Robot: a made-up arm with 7 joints.
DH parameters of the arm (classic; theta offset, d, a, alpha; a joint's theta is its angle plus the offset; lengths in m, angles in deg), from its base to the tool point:
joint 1: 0 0.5 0 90
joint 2: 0 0.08 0 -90
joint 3: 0 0.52 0.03 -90
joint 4: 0 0.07 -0.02 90
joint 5: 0 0.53 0 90
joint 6: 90 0.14 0.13 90
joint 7: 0 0.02 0 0
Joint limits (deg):
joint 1: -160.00..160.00
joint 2: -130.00..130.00
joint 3: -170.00..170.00
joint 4: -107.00..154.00
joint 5: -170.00..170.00
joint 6: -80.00..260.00
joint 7: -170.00..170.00
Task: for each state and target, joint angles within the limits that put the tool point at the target. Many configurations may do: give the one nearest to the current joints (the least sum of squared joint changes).
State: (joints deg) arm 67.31 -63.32 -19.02 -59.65 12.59 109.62 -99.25
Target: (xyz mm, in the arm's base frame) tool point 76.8 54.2 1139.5
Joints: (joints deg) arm 65.38 -55.65 -13.87 -85.62 6.62 113.11 -99.25
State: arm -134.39 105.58 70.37 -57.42 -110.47 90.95 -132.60
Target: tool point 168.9 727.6 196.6
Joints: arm -147.15 85.78 76.38 -77.04 -102.73 102.01 -132.60
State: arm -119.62 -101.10 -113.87 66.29 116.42 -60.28 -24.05
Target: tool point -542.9 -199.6 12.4
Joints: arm -96.33 -103.40 -70.18 99.68 110.33 -76.47 -24.05
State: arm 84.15 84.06 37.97 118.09 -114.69 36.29 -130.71
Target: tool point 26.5 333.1 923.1
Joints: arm 59.64 45.24 7.00 142.39 -111.00 28.34 -130.71
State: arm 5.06 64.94 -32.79 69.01 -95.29 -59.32 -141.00
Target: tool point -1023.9 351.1 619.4
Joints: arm -33.26 99.83 -27.02 50.77 -99.74 -68.35 -141.00
